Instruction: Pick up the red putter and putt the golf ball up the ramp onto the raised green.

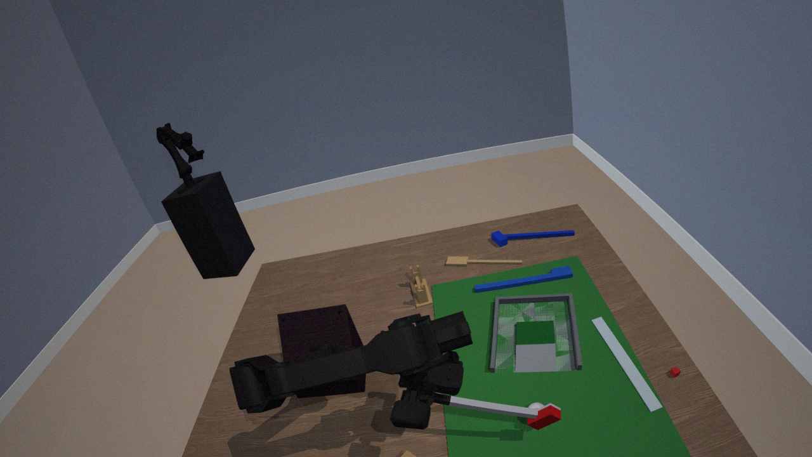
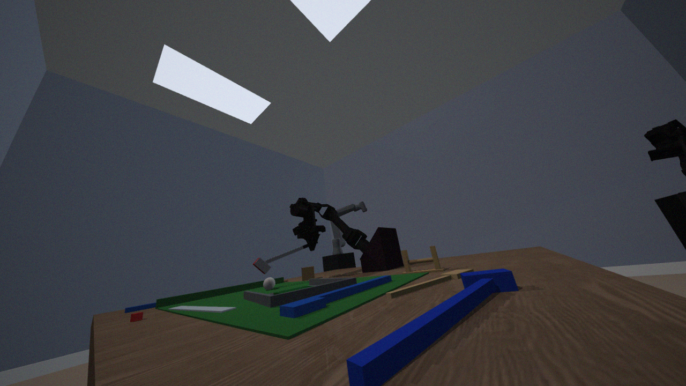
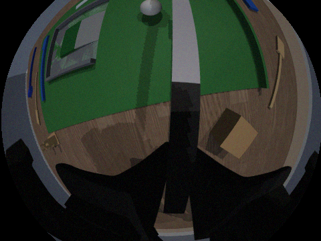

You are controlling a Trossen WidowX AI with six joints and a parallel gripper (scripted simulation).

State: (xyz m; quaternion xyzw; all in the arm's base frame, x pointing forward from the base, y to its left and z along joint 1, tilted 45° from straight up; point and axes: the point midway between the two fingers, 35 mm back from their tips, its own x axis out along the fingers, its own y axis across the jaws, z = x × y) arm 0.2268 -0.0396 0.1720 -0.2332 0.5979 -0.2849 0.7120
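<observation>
Right now the red putter is 120 mm ahead of my gripper tip and 10 mm to the right of it. The rest, counted from my gripper tip: white strip 450 mm ahead, 140 mm to the left, 130 mm below; wooden rack 70 mm behind, 480 mm to the left, 100 mm below; white golf ball 220 mm ahead, 20 mm to the left, 110 mm below.
</observation>
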